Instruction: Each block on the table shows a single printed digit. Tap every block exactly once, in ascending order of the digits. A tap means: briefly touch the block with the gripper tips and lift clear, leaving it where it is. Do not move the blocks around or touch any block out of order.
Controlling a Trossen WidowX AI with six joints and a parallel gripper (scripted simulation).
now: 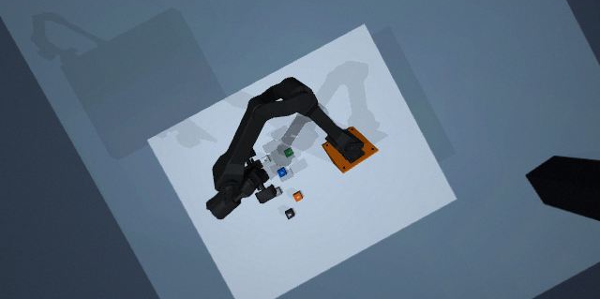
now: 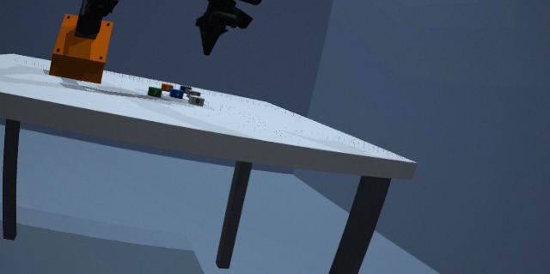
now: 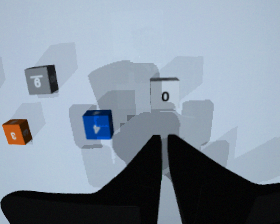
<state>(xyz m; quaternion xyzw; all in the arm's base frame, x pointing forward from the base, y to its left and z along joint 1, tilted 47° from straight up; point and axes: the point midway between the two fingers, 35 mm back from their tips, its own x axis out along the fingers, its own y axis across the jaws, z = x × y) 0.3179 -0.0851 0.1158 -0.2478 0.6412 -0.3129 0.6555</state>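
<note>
The orange block is 30 mm behind my gripper tip, 200 mm to the left of it and 110 mm below it. The rest, counted from my gripper tip: green block: 100 mm behind, 20 mm to the left, 110 mm below; then white block: 10 mm to the right, 110 mm below; then blue block: 30 mm behind, 70 mm to the left, 110 mm below.
</note>
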